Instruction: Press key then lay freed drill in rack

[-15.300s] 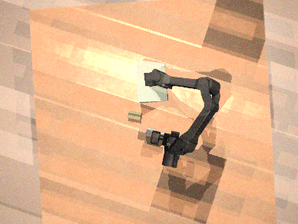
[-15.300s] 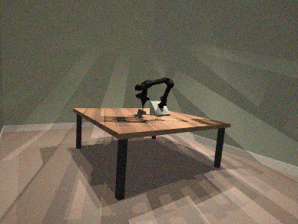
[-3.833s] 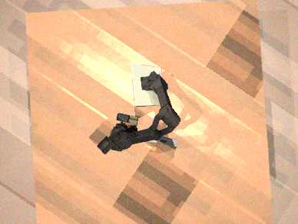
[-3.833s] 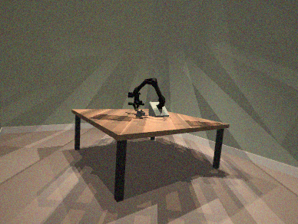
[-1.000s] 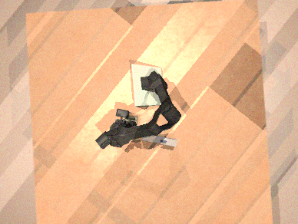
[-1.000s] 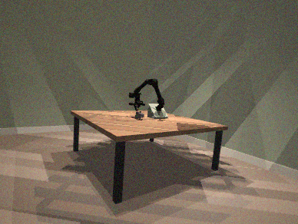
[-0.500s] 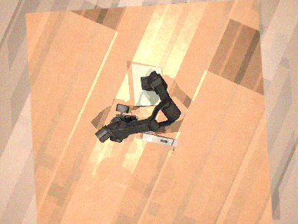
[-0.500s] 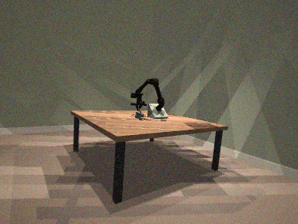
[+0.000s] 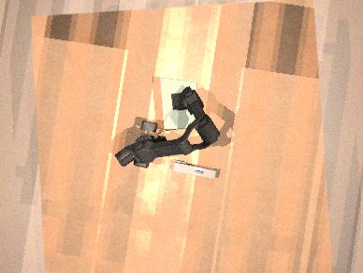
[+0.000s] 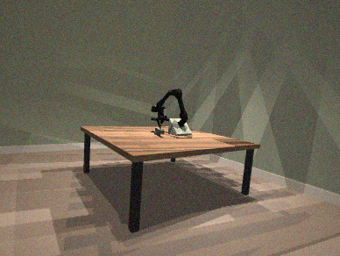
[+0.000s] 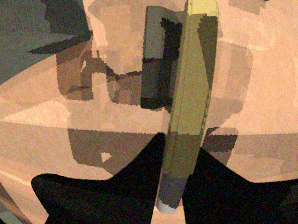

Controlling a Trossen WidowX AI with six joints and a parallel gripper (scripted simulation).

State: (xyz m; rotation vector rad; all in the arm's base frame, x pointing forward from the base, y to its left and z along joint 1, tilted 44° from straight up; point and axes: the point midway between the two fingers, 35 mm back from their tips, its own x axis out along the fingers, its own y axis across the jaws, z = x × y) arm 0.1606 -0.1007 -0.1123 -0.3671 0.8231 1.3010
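My gripper tip is 4 cm to the right of the drill, 3 cm below it and 1 cm short of it. Also, from my gripper tip: small olive block 5 cm to the left, 4 cm below, 1 cm ahead; light grey block 18 cm to the left, 14 cm ahead, 1 cm below.
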